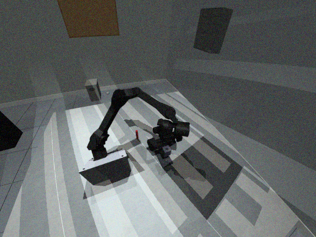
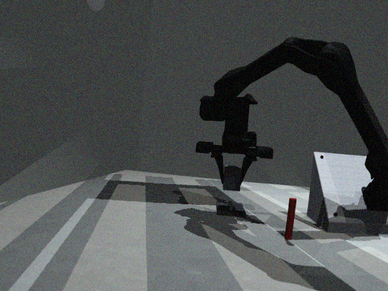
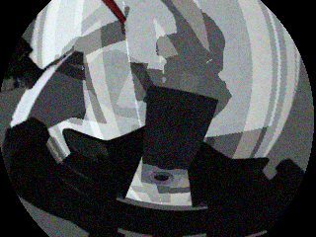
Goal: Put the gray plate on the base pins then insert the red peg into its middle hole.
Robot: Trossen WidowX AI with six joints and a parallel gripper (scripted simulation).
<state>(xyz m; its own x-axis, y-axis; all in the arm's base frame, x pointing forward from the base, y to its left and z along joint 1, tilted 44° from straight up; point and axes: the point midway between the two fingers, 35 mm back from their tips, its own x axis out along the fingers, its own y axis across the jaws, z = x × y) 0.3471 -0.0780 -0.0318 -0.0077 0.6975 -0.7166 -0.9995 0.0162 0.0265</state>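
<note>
Right now the base is 2 cm to the right of my gripper tip and 6 cm below it. Also, from my gripper tip: red peg 11 cm behind, 19 cm to the left, 3 cm below; then gray plate 3 cm above.
</note>
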